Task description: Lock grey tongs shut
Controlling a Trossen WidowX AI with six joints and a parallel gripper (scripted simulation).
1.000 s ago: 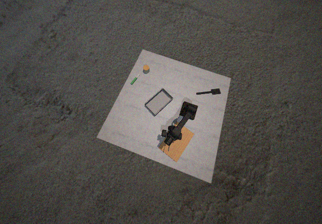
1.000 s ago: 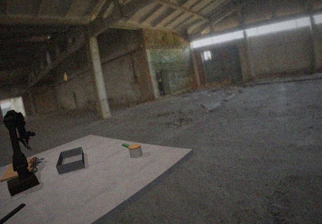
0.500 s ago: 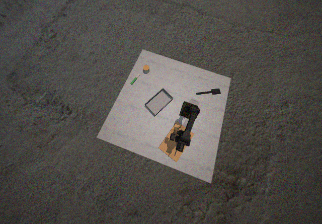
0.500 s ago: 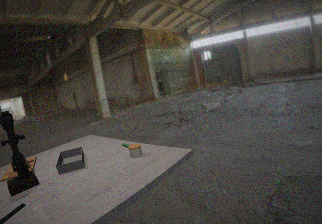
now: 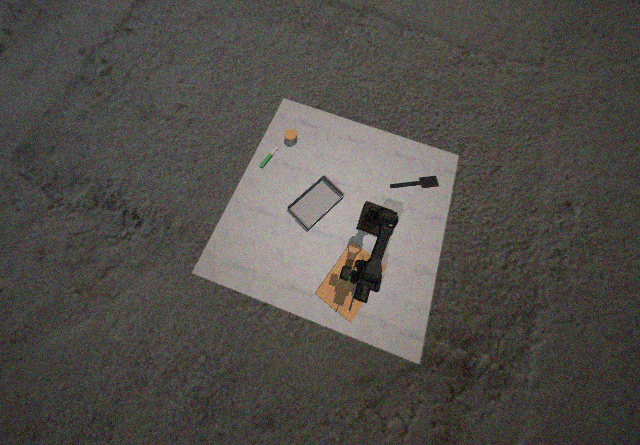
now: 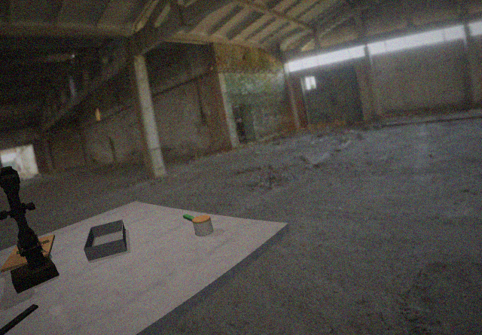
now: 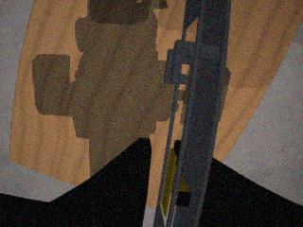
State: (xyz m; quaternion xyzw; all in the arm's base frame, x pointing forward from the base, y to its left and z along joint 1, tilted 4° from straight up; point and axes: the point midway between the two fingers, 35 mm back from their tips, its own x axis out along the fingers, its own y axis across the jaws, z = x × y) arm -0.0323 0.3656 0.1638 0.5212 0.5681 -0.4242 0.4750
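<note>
Now: gripper tip 14 cm above the wooden board. Round my gripper tip: roasting tin 37 cm ahead, 32 cm to the right, 12 cm below; green-handled tool 79 cm ahead, 48 cm to the right, 14 cm below; black spatula 74 cm to the right, 16 cm behind, 15 cm below.
</note>
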